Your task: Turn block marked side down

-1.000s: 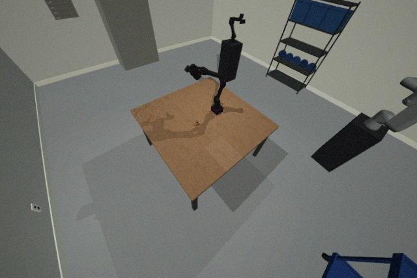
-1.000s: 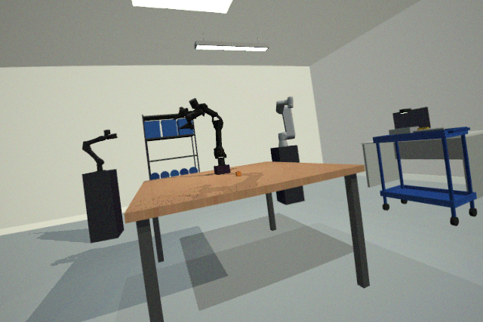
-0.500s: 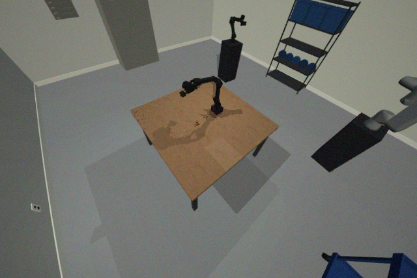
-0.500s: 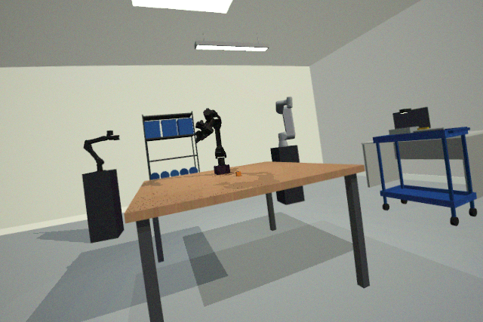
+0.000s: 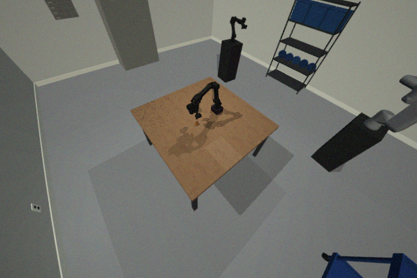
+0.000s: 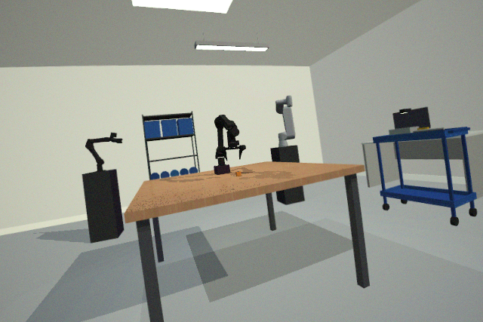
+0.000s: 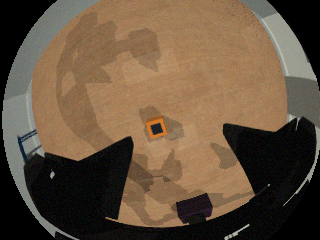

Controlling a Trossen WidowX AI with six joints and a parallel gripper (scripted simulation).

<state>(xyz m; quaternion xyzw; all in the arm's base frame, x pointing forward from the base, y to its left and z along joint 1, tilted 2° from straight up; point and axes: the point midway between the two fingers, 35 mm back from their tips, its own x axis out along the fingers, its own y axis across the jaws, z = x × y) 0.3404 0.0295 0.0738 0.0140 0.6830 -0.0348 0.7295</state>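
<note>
The orange block lies 20 mm behind my gripper tip, 30 mm to the left of it and 90 mm below it.
</note>
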